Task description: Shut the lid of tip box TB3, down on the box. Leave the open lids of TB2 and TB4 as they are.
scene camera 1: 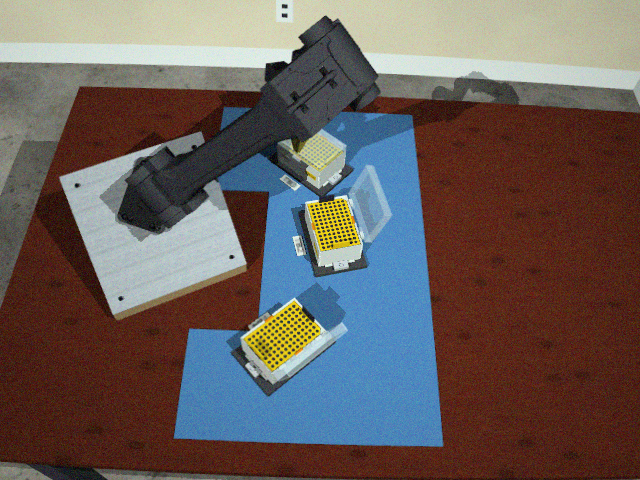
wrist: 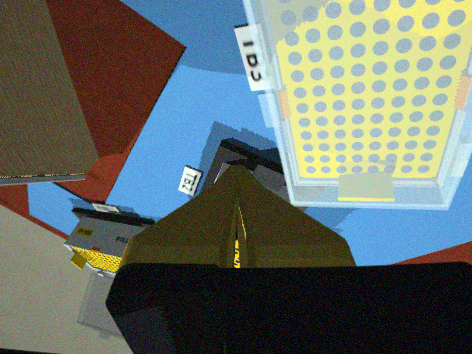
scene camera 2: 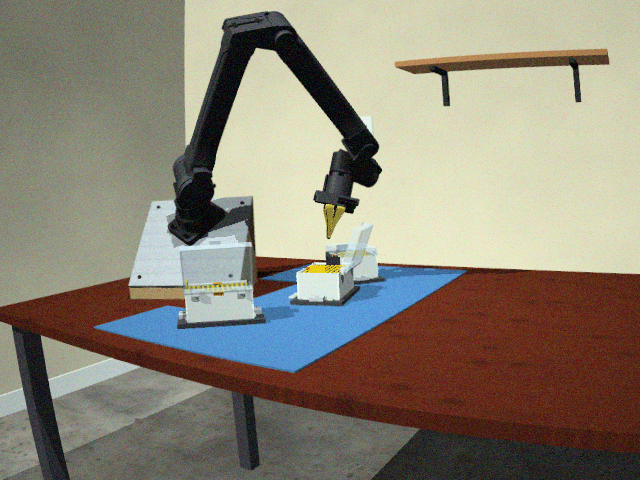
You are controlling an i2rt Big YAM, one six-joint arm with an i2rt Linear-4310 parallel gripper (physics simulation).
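Seen in the pictures: gripper, fingertip midpoint: (scene camera 1: 296,151) (wrist: 236,176) (scene camera 2: 328,238); arm's base at its link origin: (scene camera 1: 150,195) (scene camera 2: 197,222).
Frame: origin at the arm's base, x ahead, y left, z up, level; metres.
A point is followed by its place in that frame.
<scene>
TB3 (scene camera 1: 324,177) {x 0.306, y 0.175, z -0.119 m} (scene camera 2: 368,268) {x 0.333, y 0.210, z -0.120 m} is the white tip box at the far end. Its clear lid (scene camera 1: 321,149) {x 0.295, y 0.211, z -0.073 m} (wrist: 367,117) {x 0.271, y 0.231, z -0.073 m} lies over the yellow rack and looks level on the box; a small gap cannot be ruled out. My gripper (scene camera 1: 296,149) {x 0.247, y 0.179, z -0.051 m} (scene camera 2: 328,237) {x 0.247, y 0.179, z -0.051 m} (wrist: 236,176) {x 0.247, y 0.179, z -0.051 m} is shut and empty, fingers pointing down, slightly above lid height by TB3's left side. TB2 (scene camera 1: 338,254) {x 0.347, y -0.019, z -0.110 m} (scene camera 2: 319,285) {x 0.354, y -0.016, z -0.114 m}, in the middle, has its lid (scene camera 1: 370,204) {x 0.399, y 0.063, z -0.053 m} (scene camera 2: 360,242) {x 0.417, y 0.038, z -0.035 m} standing open. TB4 (scene camera 1: 281,335) (scene camera 2: 219,308) {x 0.293, y -0.233, z -0.120 m} (wrist: 107,240) {x 0.241, y -0.165, z -0.111 m} is nearest scene camera 2, its lid (scene camera 2: 217,263) {x 0.321, y -0.258, z -0.036 m} (wrist: 97,300) {x 0.286, y -0.284, z -0.048 m} open too.
The boxes stand on dark bases on a blue mat (scene camera 1: 382,310) {x 0.439, y -0.109, z -0.151 m} (scene camera 2: 310,335) {x 0.467, y -0.207, z -0.150 m} over a red-brown table (scene camera 1: 516,258) {x 0.712, y 0.036, z -0.153 m} (scene camera 2: 491,335) {x 0.731, y -0.090, z -0.154 m}. Name labels lie beside TB3 (scene camera 1: 289,181) {x 0.232, y 0.179, z -0.148 m} (wrist: 251,60) {x 0.231, y 0.175, z -0.149 m} and TB2. The arm's pale mounting board (scene camera 1: 170,268) {x 0.042, y -0.093, z -0.093 m} (scene camera 2: 155,248) {x -0.051, y -0.093, z -0.050 m} is at the left.
</scene>
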